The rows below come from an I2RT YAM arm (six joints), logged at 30 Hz.
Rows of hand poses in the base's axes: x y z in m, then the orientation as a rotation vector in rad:
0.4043, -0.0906, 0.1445, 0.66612, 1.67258, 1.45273
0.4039, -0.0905, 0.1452, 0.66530, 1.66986, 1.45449
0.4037, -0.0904, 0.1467, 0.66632, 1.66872, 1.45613
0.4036, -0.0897, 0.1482, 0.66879, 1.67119, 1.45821
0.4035, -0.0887, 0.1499, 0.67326, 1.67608, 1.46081
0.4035, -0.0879, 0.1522, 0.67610, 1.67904, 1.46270
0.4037, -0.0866, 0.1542, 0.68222, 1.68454, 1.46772
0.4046, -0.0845, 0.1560, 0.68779, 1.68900, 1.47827
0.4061, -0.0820, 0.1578, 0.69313, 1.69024, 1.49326
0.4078, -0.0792, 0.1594, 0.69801, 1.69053, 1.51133
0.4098, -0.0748, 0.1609, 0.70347, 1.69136, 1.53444
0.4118, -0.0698, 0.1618, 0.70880, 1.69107, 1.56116
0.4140, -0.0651, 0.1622, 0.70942, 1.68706, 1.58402
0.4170, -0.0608, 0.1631, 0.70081, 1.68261, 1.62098
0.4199, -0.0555, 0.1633, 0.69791, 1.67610, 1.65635
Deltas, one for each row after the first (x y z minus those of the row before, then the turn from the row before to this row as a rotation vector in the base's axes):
-0.0004, 0.0001, 0.0007, 0.00168, -0.00215, -0.00005
-0.0002, 0.0001, 0.0015, 0.00180, 0.00001, -0.00003
-0.0001, 0.0007, 0.0015, 0.00149, 0.00335, 0.00152
-0.0001, 0.0010, 0.0017, 0.00182, 0.00622, 0.00229
0.0000, 0.0008, 0.0023, 0.00136, 0.00388, 0.00152
0.0002, 0.0013, 0.0020, 0.00381, 0.00786, 0.00338
0.0009, 0.0021, 0.0018, 0.00751, 0.00740, 0.00628
0.0015, 0.0025, 0.0018, 0.01128, 0.00561, 0.00726
0.0017, 0.0028, 0.0016, 0.01338, 0.00508, 0.00875
0.0020, 0.0044, 0.0015, 0.01663, 0.00641, 0.01177
0.0020, 0.0050, 0.0009, 0.01921, 0.00613, 0.01337
0.0022, 0.0047, 0.0004, 0.01624, 0.00055, 0.01092
0.0030, 0.0043, 0.0009, 0.02233, -0.00353, 0.02238
0.0029, 0.0053, 0.0002, 0.02380, -0.00109, 0.01841

